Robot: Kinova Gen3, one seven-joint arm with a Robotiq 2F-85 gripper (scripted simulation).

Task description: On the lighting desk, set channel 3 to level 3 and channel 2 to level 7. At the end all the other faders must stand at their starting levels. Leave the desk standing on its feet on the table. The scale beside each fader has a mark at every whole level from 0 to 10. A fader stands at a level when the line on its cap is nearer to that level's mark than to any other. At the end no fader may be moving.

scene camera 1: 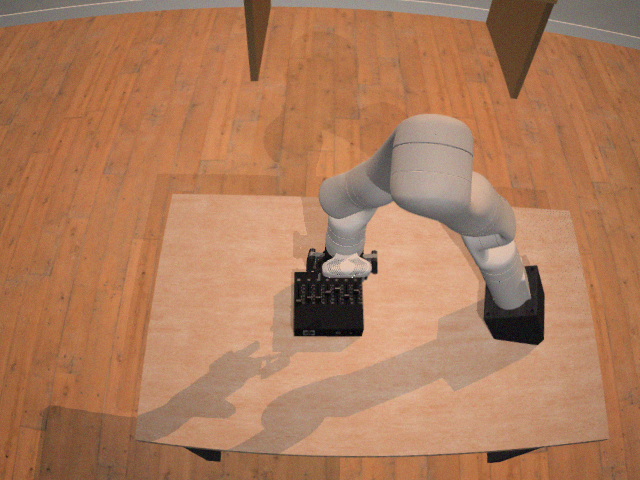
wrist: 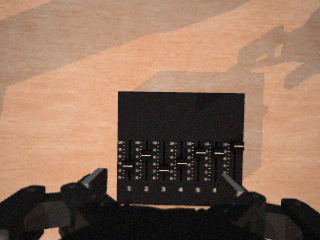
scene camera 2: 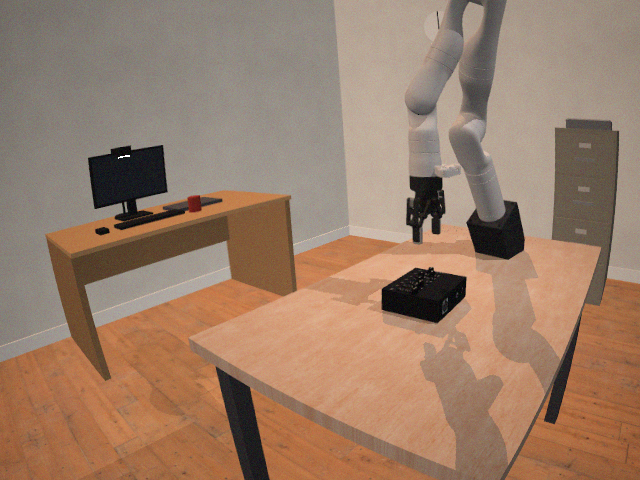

Scene:
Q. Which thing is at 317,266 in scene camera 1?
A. The gripper.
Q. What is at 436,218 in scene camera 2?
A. The gripper.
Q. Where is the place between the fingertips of the gripper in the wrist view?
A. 161,183

